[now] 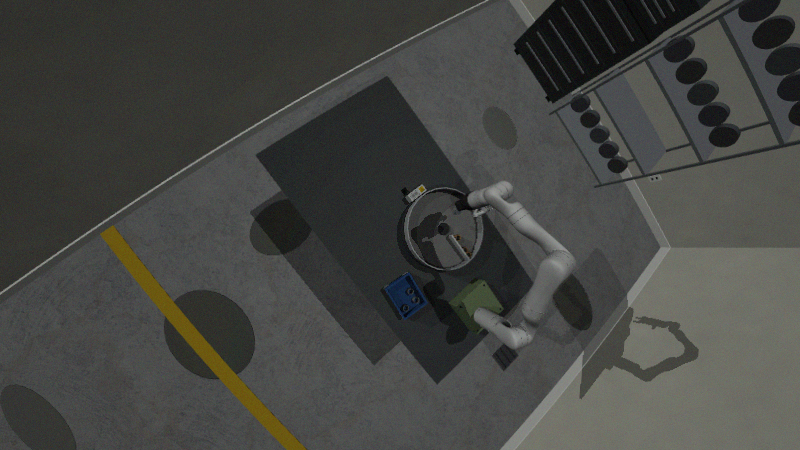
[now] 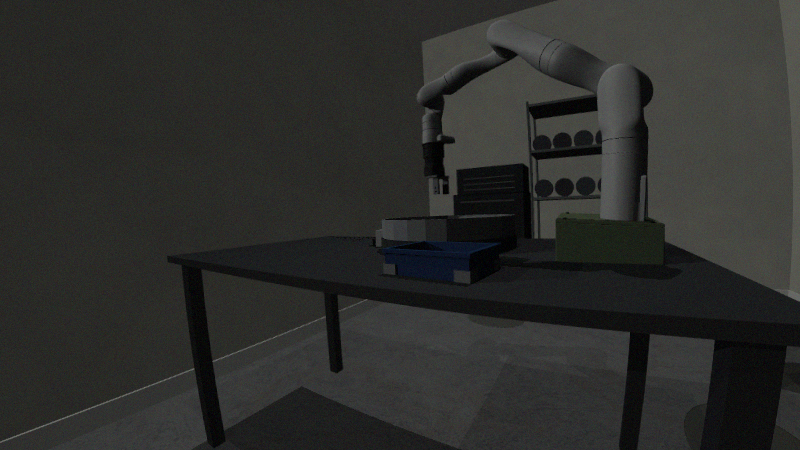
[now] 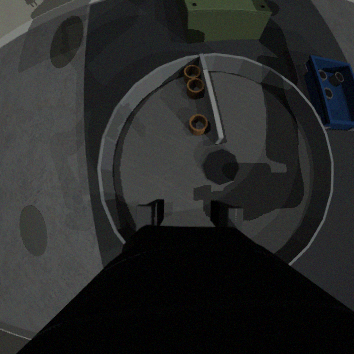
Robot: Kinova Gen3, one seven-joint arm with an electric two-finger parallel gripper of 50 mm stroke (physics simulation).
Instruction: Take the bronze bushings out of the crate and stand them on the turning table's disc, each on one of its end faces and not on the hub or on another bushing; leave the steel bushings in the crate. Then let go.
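Where they show: gripper, fingertip midpoint: (image 1: pixel 458 210) (image 2: pixel 441 194) (image 3: pixel 186 209); arm's base, link origin: (image 1: pixel 481 315) (image 2: pixel 621 218).
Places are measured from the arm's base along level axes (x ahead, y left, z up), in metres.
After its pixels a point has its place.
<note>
Three bronze bushings stand upright, openings up, on the turning table's disc (image 3: pixel 155 150) @(y -0.152, x 0.467, z -0.034 m) (image 1: pixel 439 257) @(y 0.056, x 0.374, z -0.035 m). One bronze bushing (image 3: pixel 198 132) @(y -0.074, x 0.436, z -0.019 m) is nearer the dark hub (image 3: pixel 220 166) @(y -0.033, x 0.496, z -0.026 m) (image 1: pixel 443 228) @(y -0.031, x 0.498, z -0.026 m). The second bronze bushing (image 3: pixel 195 95) @(y -0.079, x 0.361, z -0.022 m) and the third bronze bushing (image 3: pixel 185 73) @(y -0.099, x 0.321, z -0.009 m) are close together near the outer wall, beside the divider bar. The blue crate (image 3: pixel 342 125) @(y 0.306, x 0.373, z -0.063 m) (image 2: pixel 427 268) @(y 0.368, x 0.270, z -0.069 m) holds three steel bushings; one steel bushing (image 3: pixel 328 98) @(y 0.268, x 0.306, z -0.060 m) is nearest the disc. No bronze one shows in the crate. My gripper (image 3: pixel 186 209) @(y -0.094, x 0.557, z 0.088 m) (image 1: pixel 461 203) @(y -0.094, x 0.557, z 0.088 m) (image 2: pixel 439 185) @(y -0.094, x 0.557, z 0.088 m) is open and empty, above the disc's far side from the bushings.
A raised round wall (image 3: pixel 102 170) @(y -0.237, x 0.510, z 0.002 m) (image 2: pixel 413 230) @(y 0.175, x 0.463, z -0.018 m) encircles the disc. A light divider bar (image 3: pixel 212 100) @(y -0.053, x 0.389, z 0.010 m) (image 1: pixel 459 247) @(y -0.051, x 0.377, z 0.007 m) runs from the wall towards the hub. A green box (image 1: pixel 482 299) @(y -0.042, x 0.074, z 0.007 m) (image 2: pixel 609 243) @(y 0.086, x 0.016, z -0.046 m) (image 3: pixel 227 24) @(y 0.002, x 0.141, z -0.036 m) is under the arm's base. A small white unit (image 1: pixel 414 194) @(y 0.030, x 0.722, z -0.028 m) adjoins the wall.
</note>
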